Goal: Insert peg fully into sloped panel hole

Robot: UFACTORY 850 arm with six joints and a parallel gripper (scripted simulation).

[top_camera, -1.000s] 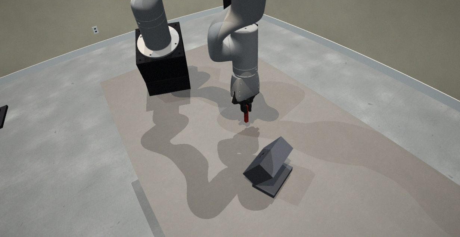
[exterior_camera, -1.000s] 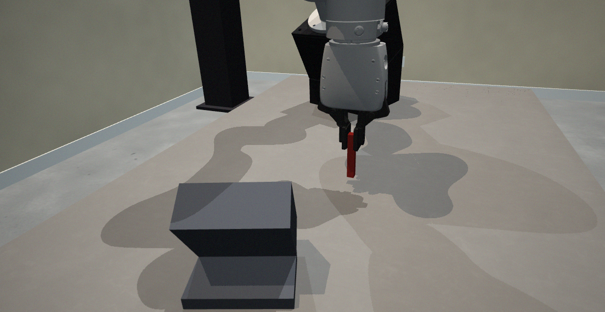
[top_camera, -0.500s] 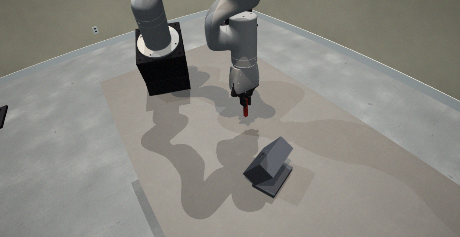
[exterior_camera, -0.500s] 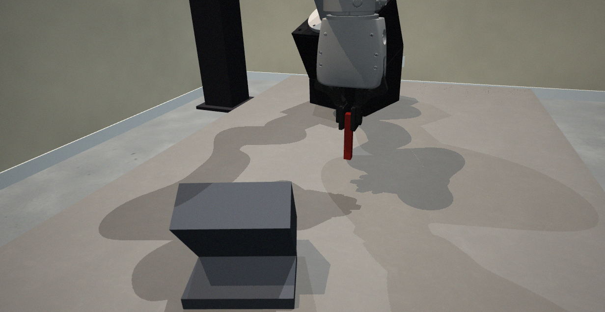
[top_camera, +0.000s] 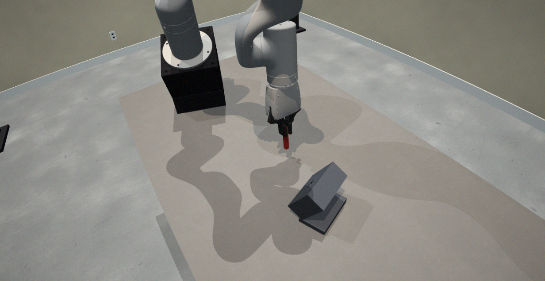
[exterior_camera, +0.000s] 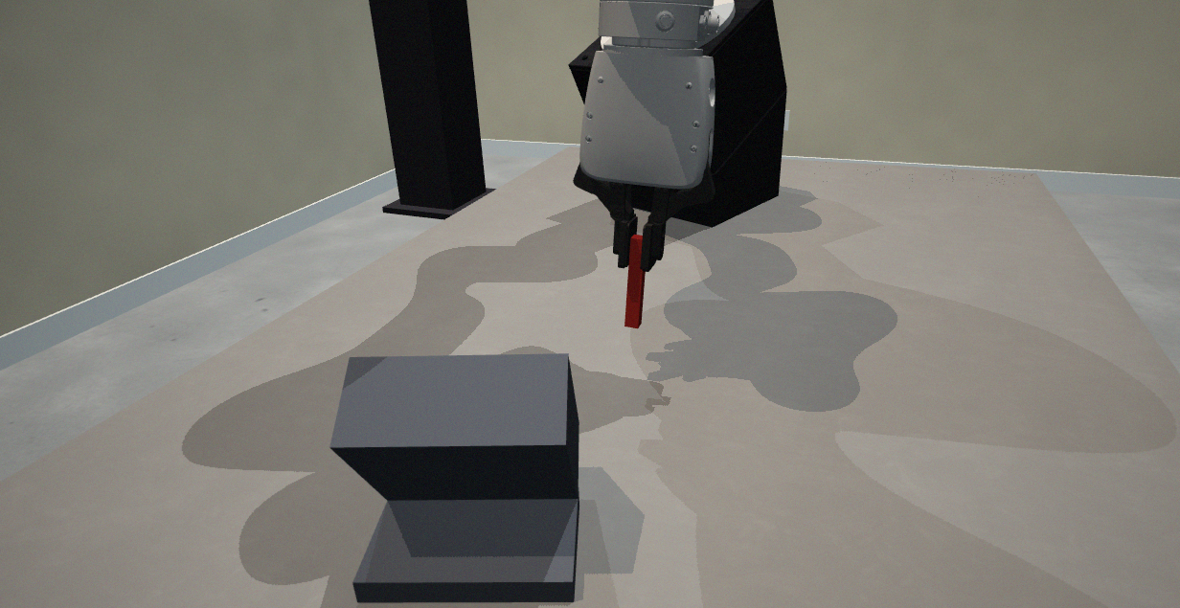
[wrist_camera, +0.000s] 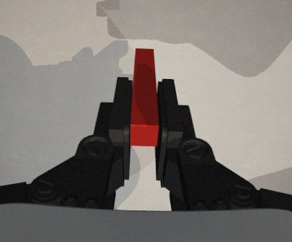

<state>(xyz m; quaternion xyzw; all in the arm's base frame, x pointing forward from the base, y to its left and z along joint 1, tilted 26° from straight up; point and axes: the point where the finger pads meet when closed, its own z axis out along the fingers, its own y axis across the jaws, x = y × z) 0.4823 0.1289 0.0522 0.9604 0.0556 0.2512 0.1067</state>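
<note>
Now: the grey base plate 23 cm ahead of my hand, 3 cm to the right of it and 13 cm below it. From my hand the other things lie so: red peg: 4 cm below.
</note>
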